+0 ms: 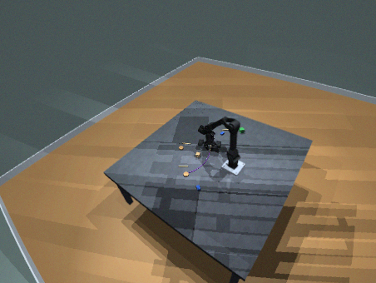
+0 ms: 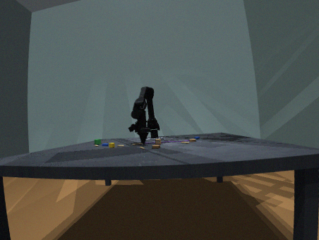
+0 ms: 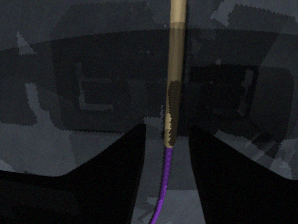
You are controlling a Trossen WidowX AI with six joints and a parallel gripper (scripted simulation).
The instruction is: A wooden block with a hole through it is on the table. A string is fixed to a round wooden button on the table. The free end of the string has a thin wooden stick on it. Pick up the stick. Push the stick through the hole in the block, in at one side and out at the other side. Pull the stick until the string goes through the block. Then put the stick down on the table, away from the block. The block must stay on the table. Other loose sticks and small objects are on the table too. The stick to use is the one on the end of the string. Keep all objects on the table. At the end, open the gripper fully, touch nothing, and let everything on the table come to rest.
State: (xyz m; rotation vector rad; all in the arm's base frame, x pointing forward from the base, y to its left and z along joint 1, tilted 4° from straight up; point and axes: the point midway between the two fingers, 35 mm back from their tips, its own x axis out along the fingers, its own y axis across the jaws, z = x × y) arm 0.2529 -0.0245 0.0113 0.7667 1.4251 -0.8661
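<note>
Right now the thin wooden stick is 1 cm ahead of my gripper tip and 1 cm to the right of it. The rest, counted from my gripper tip: yellow piece: 13 cm ahead, 15 cm to the right, 1 cm above; then wooden block: 4 cm ahead, 11 cm to the left, 1 cm above; then round wooden button: 2 cm behind, 32 cm to the left.
</note>
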